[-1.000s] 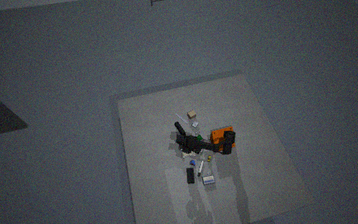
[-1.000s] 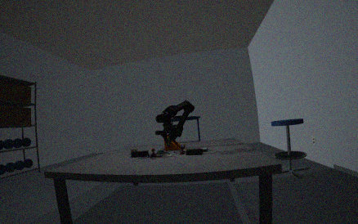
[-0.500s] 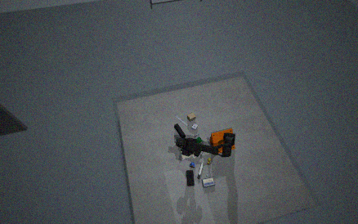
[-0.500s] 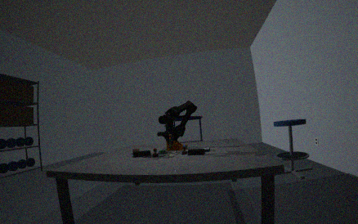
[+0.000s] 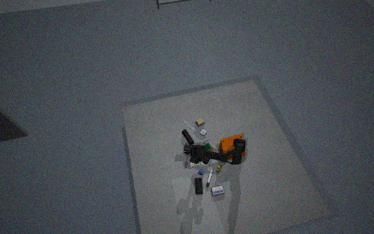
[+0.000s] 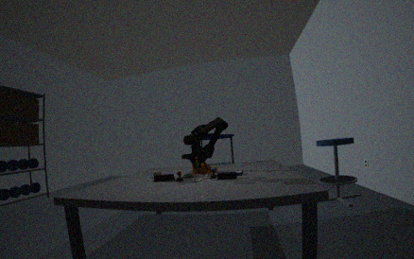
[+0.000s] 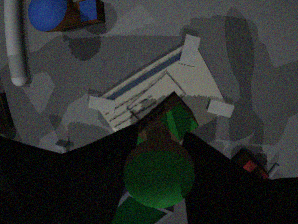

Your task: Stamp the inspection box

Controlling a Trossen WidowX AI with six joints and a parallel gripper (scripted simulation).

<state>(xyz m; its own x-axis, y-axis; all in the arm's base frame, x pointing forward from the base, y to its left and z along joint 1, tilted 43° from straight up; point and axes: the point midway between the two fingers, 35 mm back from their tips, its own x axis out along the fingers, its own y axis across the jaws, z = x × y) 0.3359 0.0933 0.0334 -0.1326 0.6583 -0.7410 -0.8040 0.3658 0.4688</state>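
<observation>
My gripper tip is now 70 mm above the white card and 10 mm to the left of it. Round my gripper tip: green-knobbed stamp right at my gripper tip; red stamp 110 mm to the right, 50 mm below, 50 mm ahead; blue stamp 100 mm to the left, 50 mm below, 20 mm behind.
</observation>
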